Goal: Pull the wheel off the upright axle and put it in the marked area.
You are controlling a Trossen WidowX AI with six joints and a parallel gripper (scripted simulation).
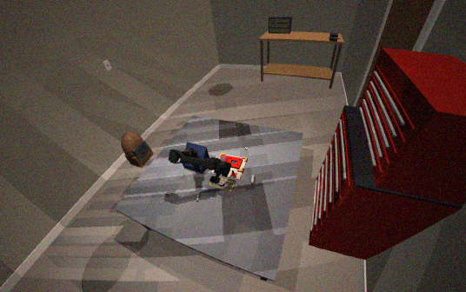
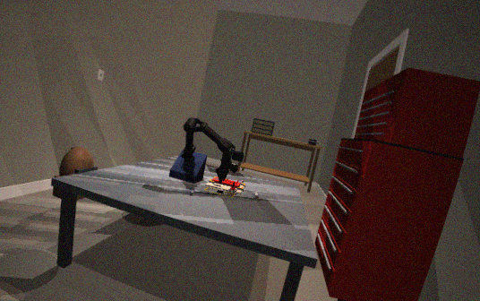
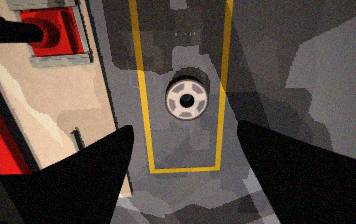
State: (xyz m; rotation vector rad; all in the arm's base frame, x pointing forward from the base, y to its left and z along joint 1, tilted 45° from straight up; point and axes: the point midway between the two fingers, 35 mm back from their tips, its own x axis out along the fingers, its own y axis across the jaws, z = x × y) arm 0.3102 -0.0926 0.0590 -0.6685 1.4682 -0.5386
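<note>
Now: the wheel 6 cm below my gripper tip. Also, from my gripper tip: dark axle 11 cm to the left, 6 cm ahead, 3 cm below; then beige board 20 cm to the left, 6 cm below, 2 cm behind.
</note>
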